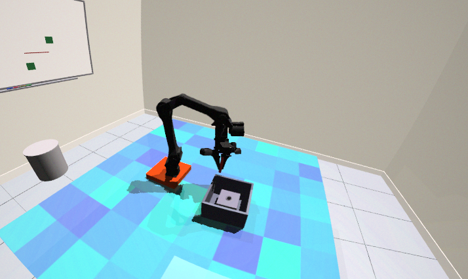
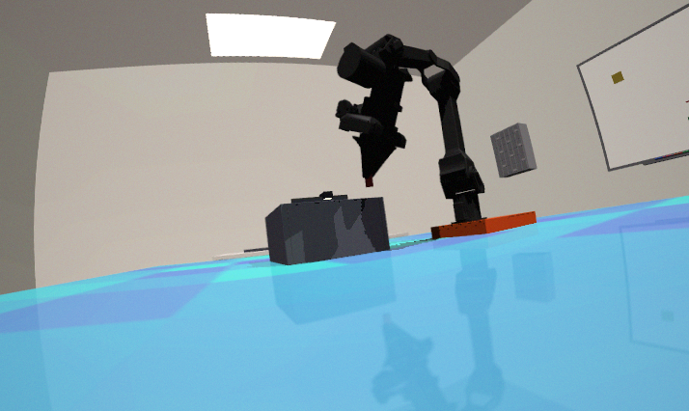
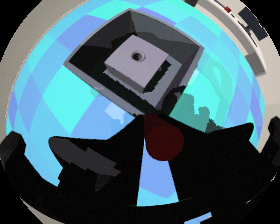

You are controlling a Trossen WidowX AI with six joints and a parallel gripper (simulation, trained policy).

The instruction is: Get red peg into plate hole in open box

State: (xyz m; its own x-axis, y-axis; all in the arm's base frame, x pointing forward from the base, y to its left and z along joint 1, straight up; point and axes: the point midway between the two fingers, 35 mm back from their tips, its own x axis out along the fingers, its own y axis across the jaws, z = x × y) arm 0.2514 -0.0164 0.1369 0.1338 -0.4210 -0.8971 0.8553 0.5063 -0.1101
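Right now the dark grey box is 11 cm below my gripper tip, 10 cm to the right of it and 6 cm ahead of it. Round my gripper tip: red peg (2 cm above, 1 cm to the left).
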